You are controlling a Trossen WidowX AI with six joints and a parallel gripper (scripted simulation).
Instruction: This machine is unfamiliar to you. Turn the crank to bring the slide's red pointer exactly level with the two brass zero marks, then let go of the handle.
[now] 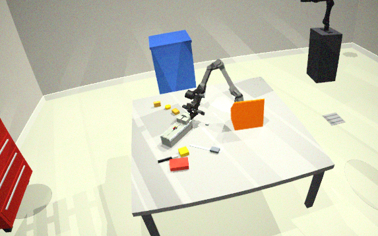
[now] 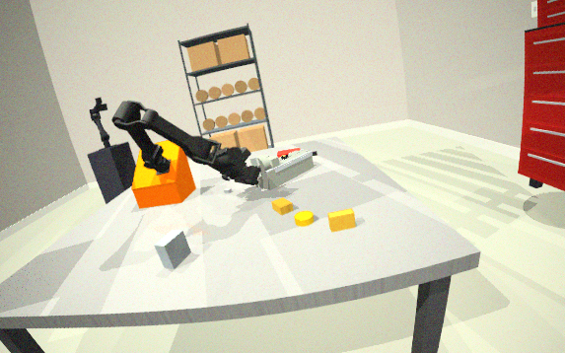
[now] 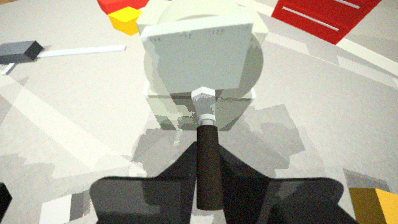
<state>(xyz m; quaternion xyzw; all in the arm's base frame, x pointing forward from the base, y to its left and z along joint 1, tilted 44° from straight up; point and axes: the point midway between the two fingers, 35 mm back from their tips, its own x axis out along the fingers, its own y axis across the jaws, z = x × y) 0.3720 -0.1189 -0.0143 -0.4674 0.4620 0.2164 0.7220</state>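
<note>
The dark brown crank handle lies 3 cm above my gripper tip, 1 cm to the right of it and 1 cm behind it. The rest, counted from my gripper tip: yellow block: 33 cm to the left, 7 cm ahead, 2 cm below; then grey cube: 40 cm to the right, 15 cm behind; then red pointer: 14 cm to the left, 12 cm ahead, 5 cm above.
</note>
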